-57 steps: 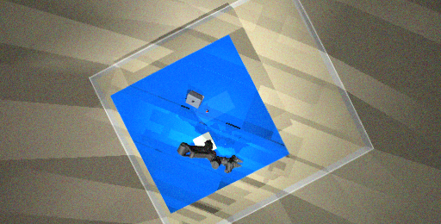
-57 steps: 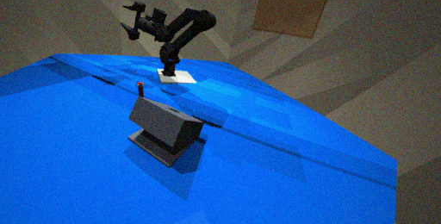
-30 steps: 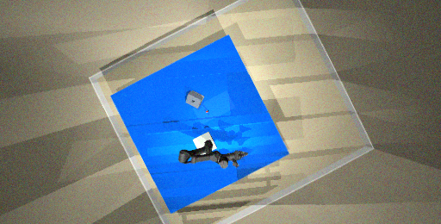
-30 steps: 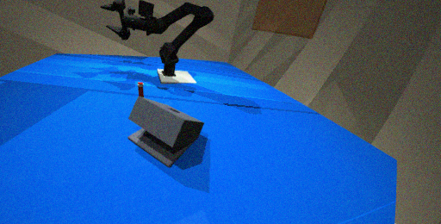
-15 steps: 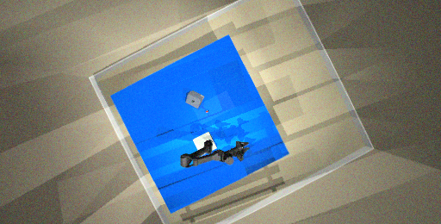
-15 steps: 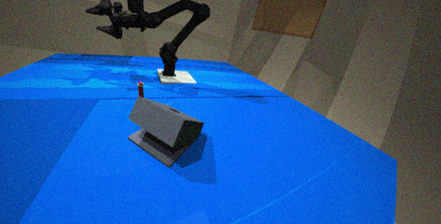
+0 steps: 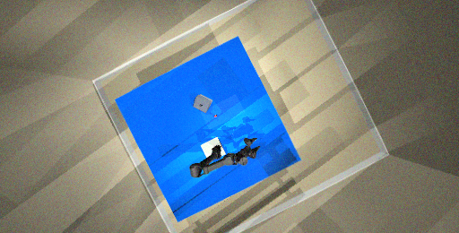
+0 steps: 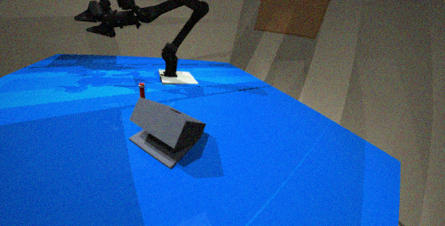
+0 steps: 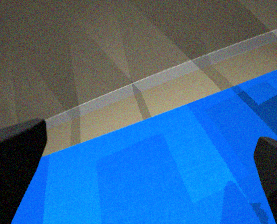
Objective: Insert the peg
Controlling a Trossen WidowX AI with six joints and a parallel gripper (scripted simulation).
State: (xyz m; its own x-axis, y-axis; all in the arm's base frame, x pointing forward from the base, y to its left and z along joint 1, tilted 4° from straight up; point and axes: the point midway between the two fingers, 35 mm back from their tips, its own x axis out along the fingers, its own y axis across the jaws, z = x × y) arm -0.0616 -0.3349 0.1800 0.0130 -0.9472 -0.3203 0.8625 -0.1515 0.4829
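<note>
Right now my gripper tip is 330 mm short of the red peg, 210 mm to the right of it and 150 mm above it. The rest, counted from my gripper tip: dark hole 480 mm ahead, 280 mm to the left, 140 mm below; flat grey foot 490 mm ahead, 250 mm to the left, 200 mm below; grey sloped panel 490 mm ahead, 260 mm to the left, 160 mm below.
</note>
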